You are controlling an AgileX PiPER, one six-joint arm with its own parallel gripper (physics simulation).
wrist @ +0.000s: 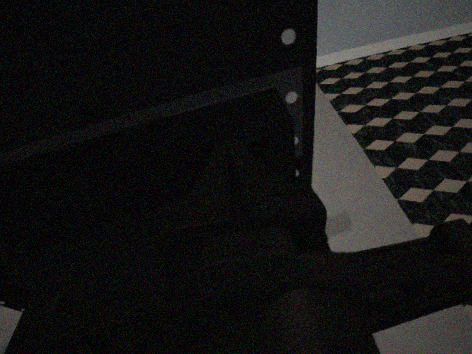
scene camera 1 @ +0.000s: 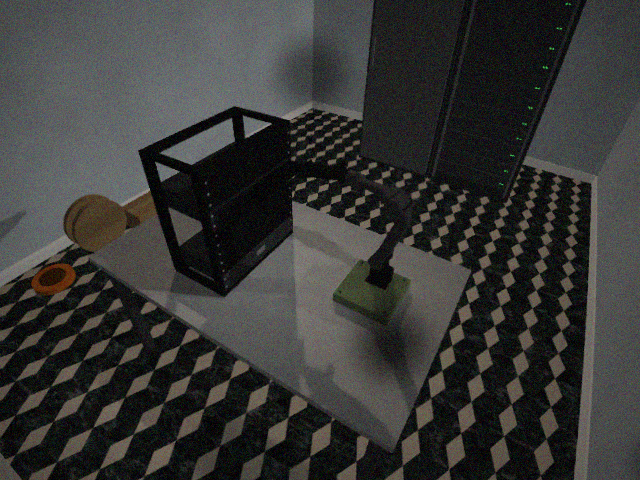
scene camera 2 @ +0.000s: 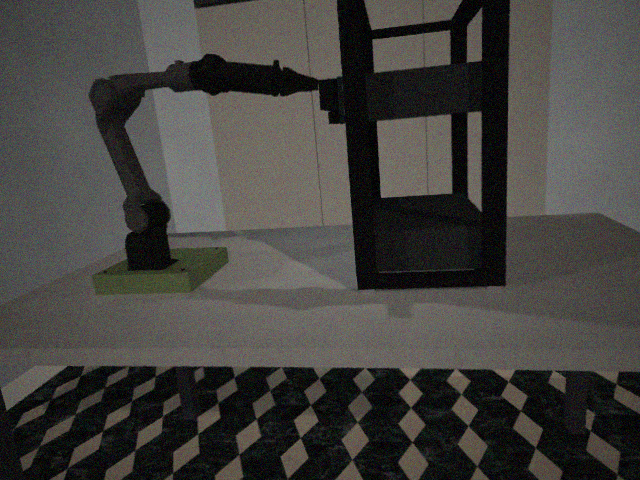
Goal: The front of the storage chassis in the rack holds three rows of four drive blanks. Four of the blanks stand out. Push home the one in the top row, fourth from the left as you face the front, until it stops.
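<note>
The black rack stands upright on the table. The storage chassis sits in its upper half. In scene camera 2, dark blanks stand out from the chassis front, stepped in depth. Their rows and columns cannot be told apart. My gripper is shut, its fingers tapering together. It points level at the front, its tip at or very near the outermost dark block, close to its upper part. In scene camera 1 the rack hides the tip. The wrist view is too dark to show the blanks or the contact clearly.
The arm stands on a green base plate on the grey table. Tall dark cabinets stand behind. A round wooden object and an orange ring lie beyond the table's left edge.
</note>
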